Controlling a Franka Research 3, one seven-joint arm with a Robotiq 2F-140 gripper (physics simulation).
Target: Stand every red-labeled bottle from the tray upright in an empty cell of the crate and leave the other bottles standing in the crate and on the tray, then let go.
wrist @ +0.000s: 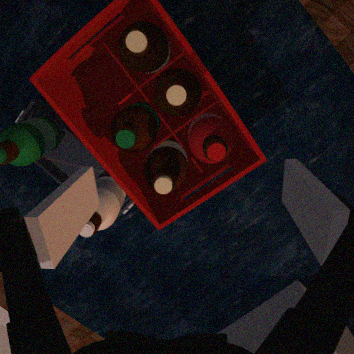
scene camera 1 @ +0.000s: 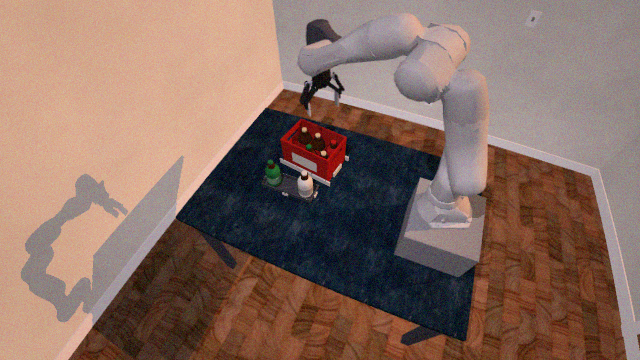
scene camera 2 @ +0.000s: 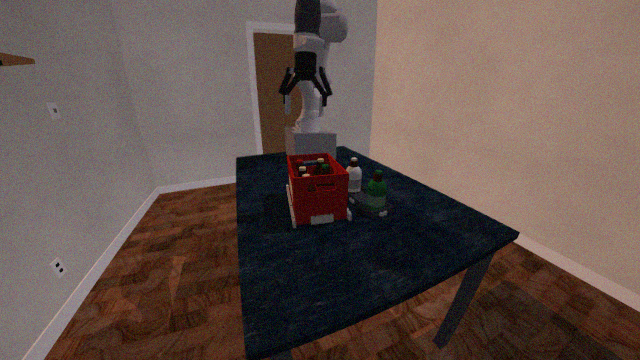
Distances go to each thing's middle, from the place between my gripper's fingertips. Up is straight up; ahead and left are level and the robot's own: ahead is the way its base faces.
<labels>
I see the red-labeled bottle (wrist: 210, 139) 5 cm behind my hand and 27 cm below it.
</labels>
